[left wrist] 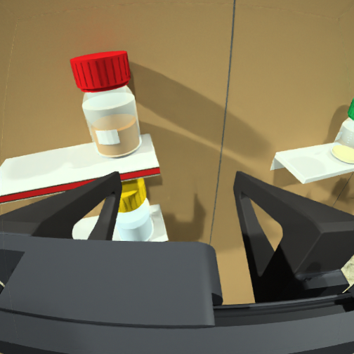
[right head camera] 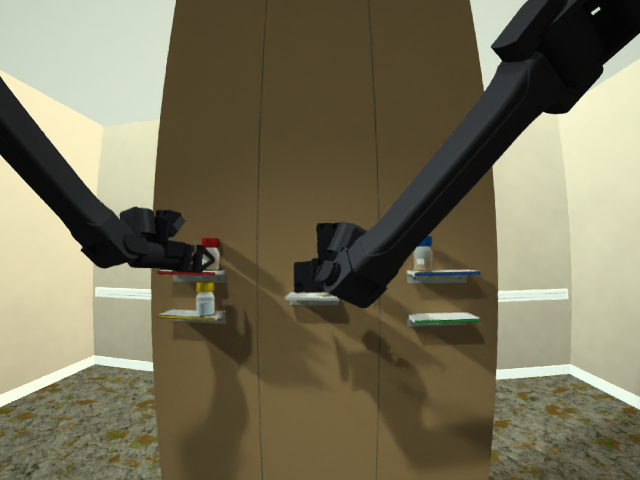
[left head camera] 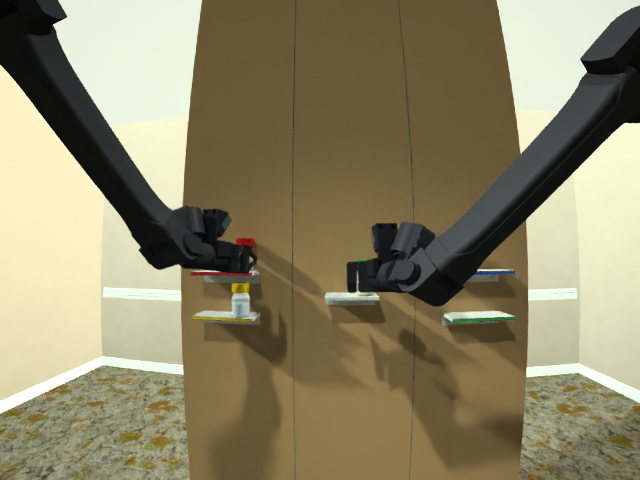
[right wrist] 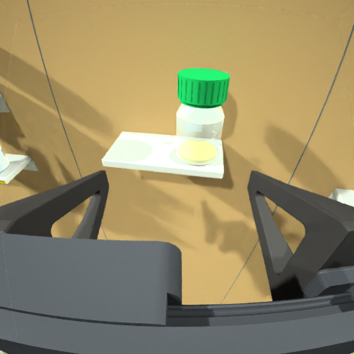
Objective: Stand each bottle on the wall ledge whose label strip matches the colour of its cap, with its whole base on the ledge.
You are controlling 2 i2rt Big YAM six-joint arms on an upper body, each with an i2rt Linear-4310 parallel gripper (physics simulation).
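Observation:
The green-capped bottle stands on the plain white middle ledge. My right gripper is open and empty in front of it. The red-capped bottle stands on the red-strip ledge; my left gripper is open and empty near it, to its right in the left wrist view. The yellow-capped bottle stands on the yellow-strip ledge. The blue-capped bottle stands on the blue-strip ledge. The green-strip ledge holds no bottle.
The ledges are fixed to a tall brown panel. The red-strip ledge is above the yellow-strip one, and the blue-strip ledge above the green-strip one. In the left head camera the right arm hides the blue-capped bottle.

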